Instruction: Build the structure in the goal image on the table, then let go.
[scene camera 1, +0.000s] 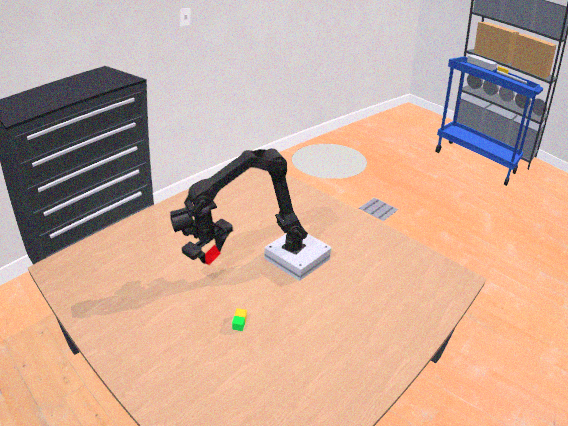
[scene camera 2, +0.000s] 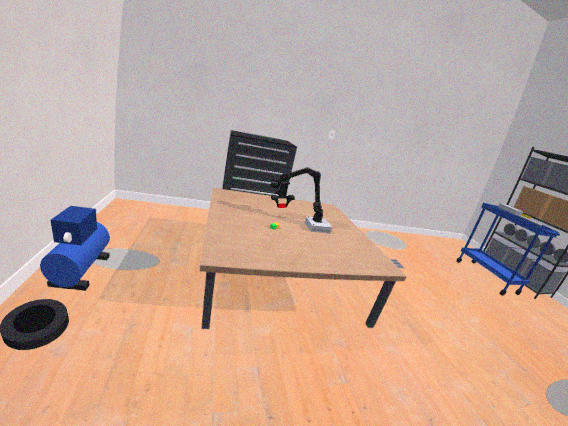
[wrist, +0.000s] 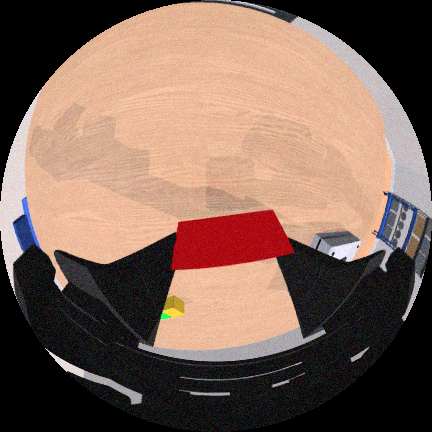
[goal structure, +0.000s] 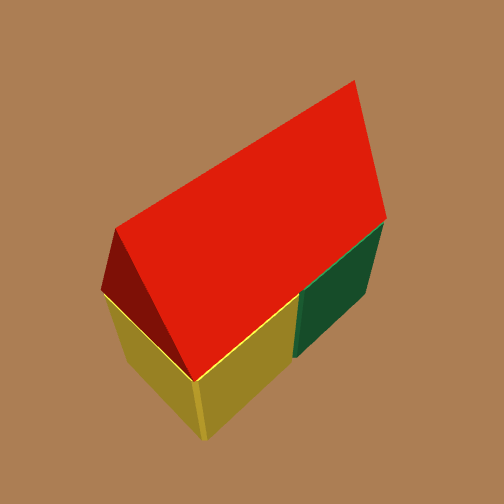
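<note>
A red block is held between the fingers of my gripper, which is shut on it, above the table. A green block and a yellow block sit on the table, side by side with no gap that I can see. In the wrist view the left finger hides most of the green block. The held red block is apart from both, on the cabinet side of them in scene camera 1.
The arm's pale base stands on the wooden table. A dark drawer cabinet stands beyond the table. A blue cart stands off to the right. A blue compressor and a black tire are on the floor.
</note>
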